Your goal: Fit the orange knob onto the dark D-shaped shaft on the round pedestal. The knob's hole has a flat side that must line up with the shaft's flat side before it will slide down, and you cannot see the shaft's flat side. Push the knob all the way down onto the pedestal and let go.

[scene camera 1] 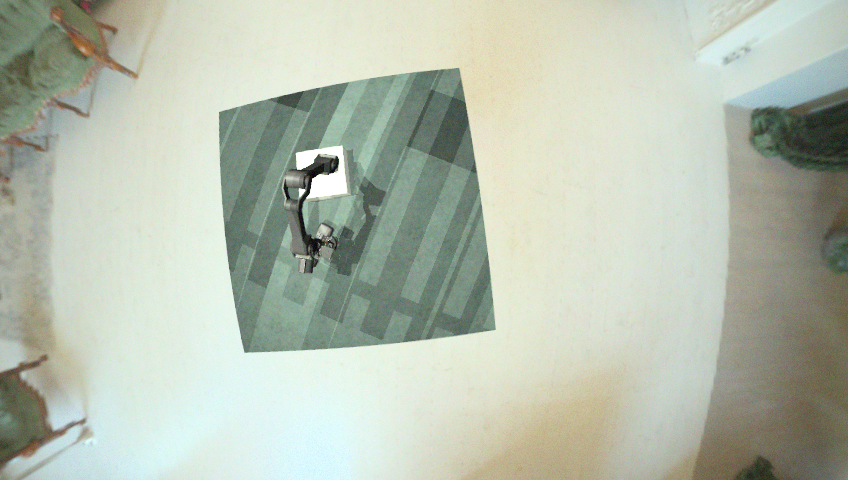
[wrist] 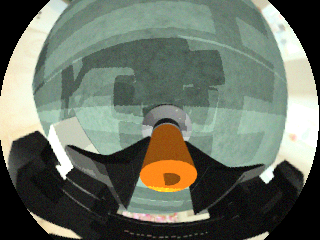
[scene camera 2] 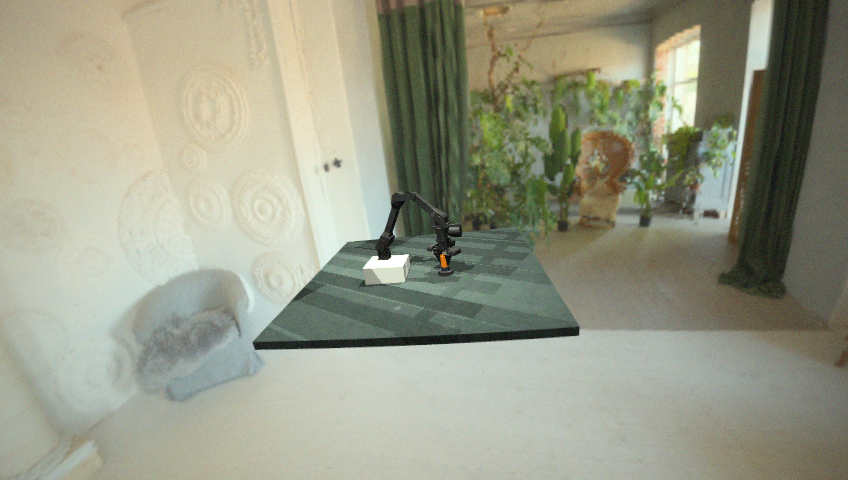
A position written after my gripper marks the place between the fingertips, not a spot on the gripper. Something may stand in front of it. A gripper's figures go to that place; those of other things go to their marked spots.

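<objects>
Round pedestal (wrist: 165, 113): 0.12 m from the lens. My gripper (wrist: 166, 141): 0.10 m from the lens. The marked spots on the round pedestal and an orange knob (wrist: 168, 167) are 0.08 m apart. The orange knob is 0.05 m from the lens.
</objects>
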